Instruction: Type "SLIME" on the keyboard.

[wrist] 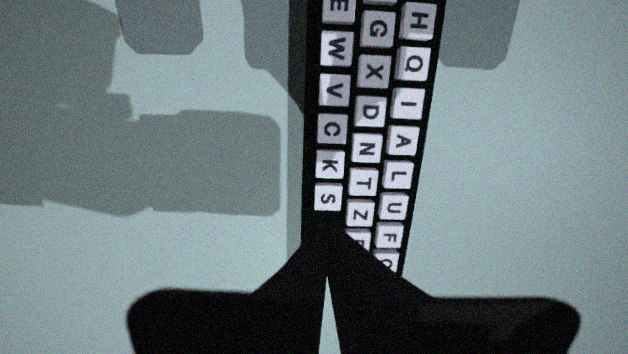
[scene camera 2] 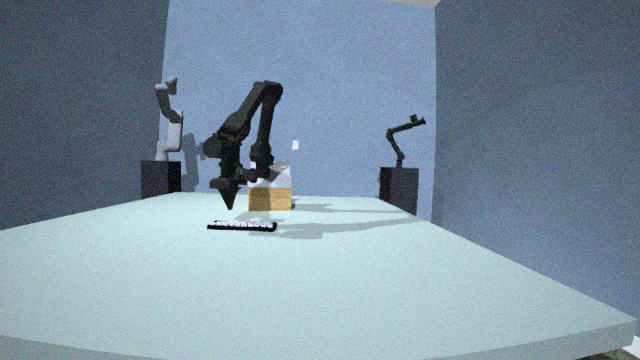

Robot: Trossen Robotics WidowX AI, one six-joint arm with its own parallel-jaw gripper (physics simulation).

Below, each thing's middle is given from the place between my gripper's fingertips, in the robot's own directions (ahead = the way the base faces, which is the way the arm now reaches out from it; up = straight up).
Labels:
I see my gripper 40 mm above the S key (wrist: 327,196). Round my hand: L key (wrist: 396,173): 40 mm below, 40 mm ahead, 20 mm to the left; then I key (wrist: 407,103): 50 mm to the left, 40 mm below, 40 mm ahead; then K key (wrist: 329,163): 40 mm below, 20 mm to the left.

